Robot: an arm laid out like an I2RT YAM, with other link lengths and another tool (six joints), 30 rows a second.
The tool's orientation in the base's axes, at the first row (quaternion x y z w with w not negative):
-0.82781 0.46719 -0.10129 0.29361
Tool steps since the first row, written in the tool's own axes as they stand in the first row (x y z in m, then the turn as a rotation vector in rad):
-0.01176 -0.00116 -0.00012 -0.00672 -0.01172 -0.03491
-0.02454 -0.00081 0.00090 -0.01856 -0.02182 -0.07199
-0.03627 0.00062 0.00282 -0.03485 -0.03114 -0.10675
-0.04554 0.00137 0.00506 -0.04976 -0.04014 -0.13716
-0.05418 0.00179 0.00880 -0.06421 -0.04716 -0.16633
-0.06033 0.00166 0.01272 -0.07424 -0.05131 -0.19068
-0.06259 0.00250 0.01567 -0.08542 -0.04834 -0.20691
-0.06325 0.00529 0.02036 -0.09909 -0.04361 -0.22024
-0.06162 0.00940 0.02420 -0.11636 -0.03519 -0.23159
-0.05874 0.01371 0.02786 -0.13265 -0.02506 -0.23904
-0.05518 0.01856 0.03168 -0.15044 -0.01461 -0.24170
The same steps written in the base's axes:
-0.00561 0.01020 0.00202 -0.01071 -0.00349 0.03570
-0.01235 0.02111 0.00236 -0.02632 -0.00419 0.07275
-0.01889 0.03107 0.00123 -0.04388 -0.00058 0.10796
-0.02347 0.03938 -0.00002 -0.05899 0.00345 0.13932
-0.02681 0.04788 -0.00236 -0.07471 0.00682 0.16848
-0.02832 0.05458 -0.00480 -0.08796 0.00726 0.19161
-0.02884 0.05729 -0.00742 -0.10333 0.00906 0.20417
-0.02912 0.05859 -0.01276 -0.12002 0.01338 0.21364
-0.02947 0.05712 -0.01842 -0.14042 0.02003 0.21975
-0.02937 0.05447 -0.02418 -0.15979 0.02672 0.22162
-0.02921 0.05111 -0.03046 -0.17809 0.03641 0.21960

